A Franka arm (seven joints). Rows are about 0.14 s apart.
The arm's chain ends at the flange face. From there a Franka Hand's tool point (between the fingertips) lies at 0.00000 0.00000 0.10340 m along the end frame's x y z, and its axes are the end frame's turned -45 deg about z.
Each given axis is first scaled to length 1.
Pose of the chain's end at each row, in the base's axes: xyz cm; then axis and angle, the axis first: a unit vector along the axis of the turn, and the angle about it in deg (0 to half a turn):
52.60 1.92 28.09 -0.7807 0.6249 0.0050 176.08
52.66 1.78 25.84 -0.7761 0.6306 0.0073 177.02
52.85 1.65 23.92 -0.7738 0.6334 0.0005 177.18
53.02 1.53 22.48 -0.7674 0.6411 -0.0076 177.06
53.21 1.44 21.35 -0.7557 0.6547 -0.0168 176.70
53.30 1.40 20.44 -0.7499 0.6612 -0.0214 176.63
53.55 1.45 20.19 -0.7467 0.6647 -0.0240 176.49
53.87 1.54 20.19 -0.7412 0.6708 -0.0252 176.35
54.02 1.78 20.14 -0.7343 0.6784 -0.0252 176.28
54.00 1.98 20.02 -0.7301 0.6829 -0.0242 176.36
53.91 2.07 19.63 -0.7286 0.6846 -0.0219 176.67
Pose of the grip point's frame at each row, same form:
52.96 2.54 17.77 -0.9604 0.2786 -0.0085 176.16
52.88 2.29 15.52 -0.9583 0.2856 -0.0032 176.93
53.16 2.05 13.59 -0.9573 0.2891 -0.0090 177.37
53.48 1.84 12.15 -0.9542 0.2986 -0.0168 177.62
53.86 1.66 11.03 -0.9485 0.3156 -0.0265 177.69
54.03 1.56 10.13 -0.9456 0.3238 -0.0310 177.82
54.34 1.59 9.88 -0.9440 0.3283 -0.0339 177.81
54.70 1.68 9.88 -0.9412 0.3360 -0.0355 177.73
54.86 1.92 9.83 -0.9377 0.3456 -0.0357 177.67
54.81 2.12 9.71 -0.9356 0.3514 -0.0345 177.70
54.65 2.20 9.32 -0.9349 0.3536 -0.0313 177.88

